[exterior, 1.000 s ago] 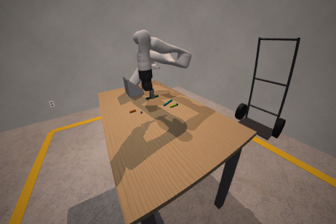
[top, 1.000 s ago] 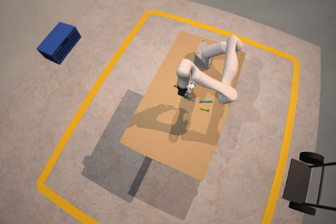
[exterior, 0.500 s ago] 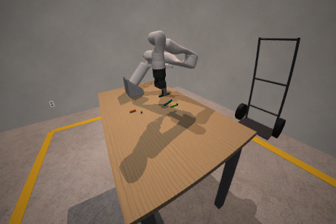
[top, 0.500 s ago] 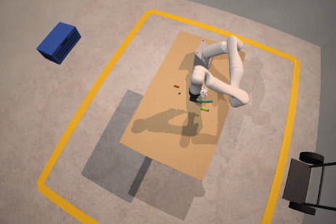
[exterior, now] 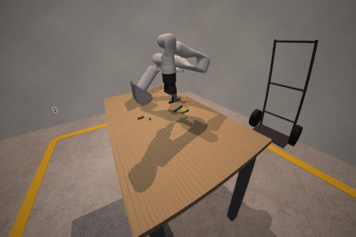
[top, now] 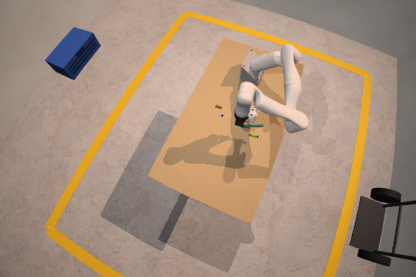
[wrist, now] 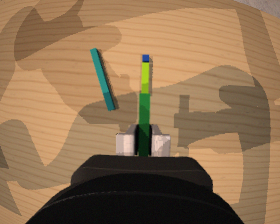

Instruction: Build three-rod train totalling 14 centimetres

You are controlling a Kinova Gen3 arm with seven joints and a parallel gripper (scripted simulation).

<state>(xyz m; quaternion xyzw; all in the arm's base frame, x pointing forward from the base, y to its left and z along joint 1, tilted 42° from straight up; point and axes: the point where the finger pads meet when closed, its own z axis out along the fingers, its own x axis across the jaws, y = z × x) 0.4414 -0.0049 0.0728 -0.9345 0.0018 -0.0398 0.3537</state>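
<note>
Now: the lime rod 110 mm below my hand and 70 mm to the left of it. Round my hand: green rod (10 mm below); then orange rod (190 mm to the right, 110 mm below, 110 mm behind); then turquoise rod (110 mm below, 70 mm to the left, 70 mm behind).
</note>
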